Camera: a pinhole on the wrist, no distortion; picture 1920 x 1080 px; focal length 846.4 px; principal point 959.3 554.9 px. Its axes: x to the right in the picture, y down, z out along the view. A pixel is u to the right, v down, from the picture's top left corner.
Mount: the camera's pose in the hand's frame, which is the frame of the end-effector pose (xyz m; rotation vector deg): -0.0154 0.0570 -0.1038 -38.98 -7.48 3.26
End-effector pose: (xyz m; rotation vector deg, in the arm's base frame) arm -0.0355 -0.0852 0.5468 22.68 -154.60 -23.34
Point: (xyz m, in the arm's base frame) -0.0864 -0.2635 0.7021
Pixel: behind the camera
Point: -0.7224 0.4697 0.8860
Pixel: outside the picture
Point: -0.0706 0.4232 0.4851
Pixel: 835.9 777.9
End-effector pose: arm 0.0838 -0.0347 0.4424 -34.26 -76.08 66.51
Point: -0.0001 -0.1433 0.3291
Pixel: 513.2 102.5
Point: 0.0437 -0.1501 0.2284
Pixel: 278.7 556.4
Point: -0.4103 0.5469 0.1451
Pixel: 1824.2 880.4
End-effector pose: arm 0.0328 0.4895 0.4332 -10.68 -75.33 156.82
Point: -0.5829 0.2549 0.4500
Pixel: outside the picture
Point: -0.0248 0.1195 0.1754
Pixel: 1157.5 847.1
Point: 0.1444 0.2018 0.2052
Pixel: 769.1 878.2
